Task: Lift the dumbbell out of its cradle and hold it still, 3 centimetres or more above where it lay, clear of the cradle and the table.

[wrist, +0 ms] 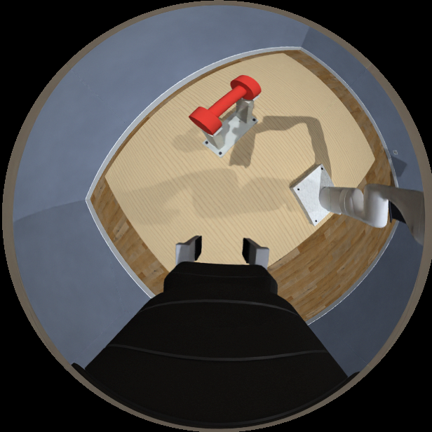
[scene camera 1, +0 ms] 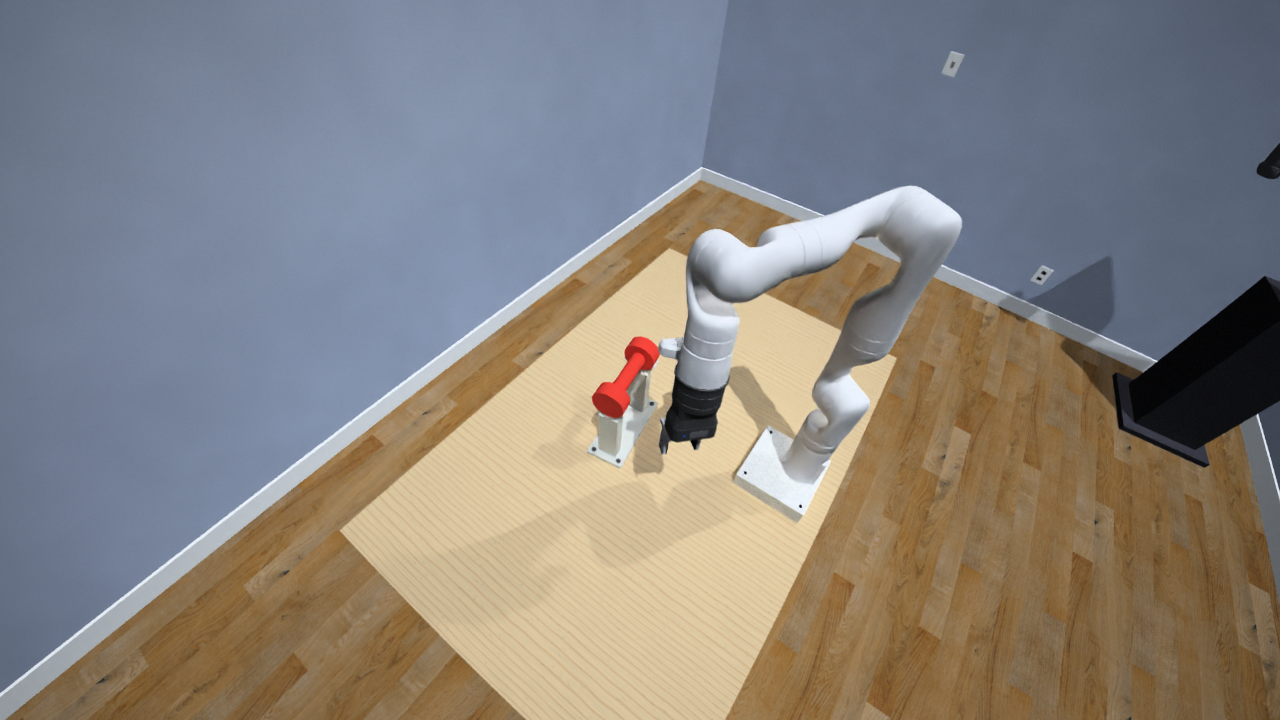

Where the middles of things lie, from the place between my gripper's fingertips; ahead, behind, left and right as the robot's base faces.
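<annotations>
Red dumbbell [scene camera 1: 611, 399]: 17 cm below my hand, 23 cm ahead of it, 20 cm to the right of it. White cradle [scene camera 1: 617, 436]: 29 cm below my hand, 20 cm to the right of it, 23 cm ahead of it. Going by their middles, the red dumbbell is the nearest to my hand of the things named here.
</annotations>
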